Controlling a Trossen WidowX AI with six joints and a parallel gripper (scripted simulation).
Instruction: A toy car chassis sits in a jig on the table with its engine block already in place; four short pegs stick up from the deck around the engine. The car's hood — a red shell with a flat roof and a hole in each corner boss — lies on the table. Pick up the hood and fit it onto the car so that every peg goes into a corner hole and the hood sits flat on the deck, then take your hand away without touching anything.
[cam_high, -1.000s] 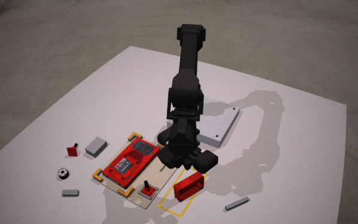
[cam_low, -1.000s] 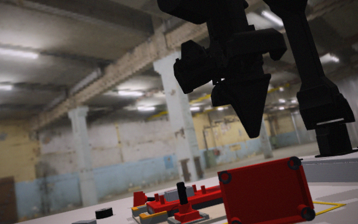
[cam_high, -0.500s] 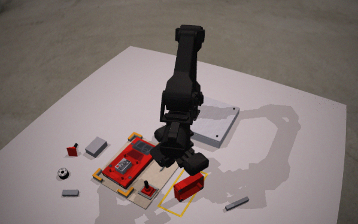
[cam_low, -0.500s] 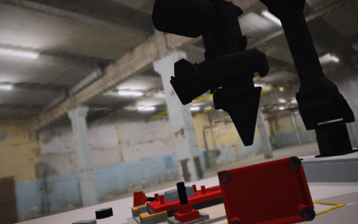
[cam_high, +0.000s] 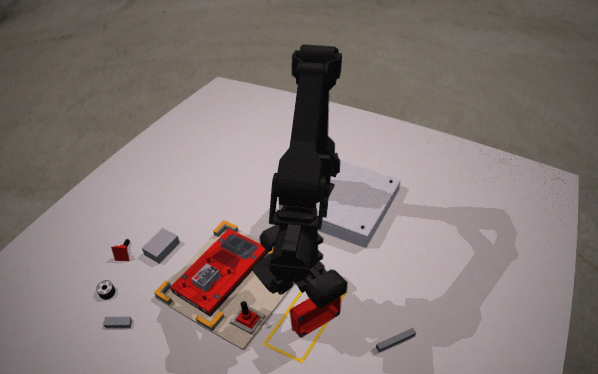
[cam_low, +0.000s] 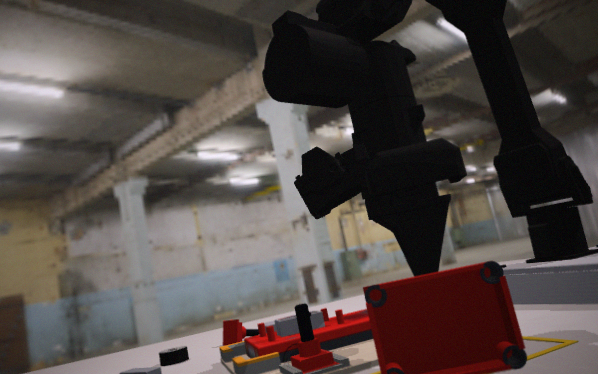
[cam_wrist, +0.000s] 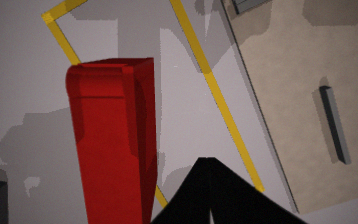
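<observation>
My gripper tip is now 30 mm short of the red hood, 30 mm to the right of it and 20 mm above it. From my gripper tip the other things lie so: black wheel: 130 mm ahead, 410 mm to the right, 50 mm below; grey engine block: 20 mm ahead, 200 mm to the right, 30 mm below.
</observation>
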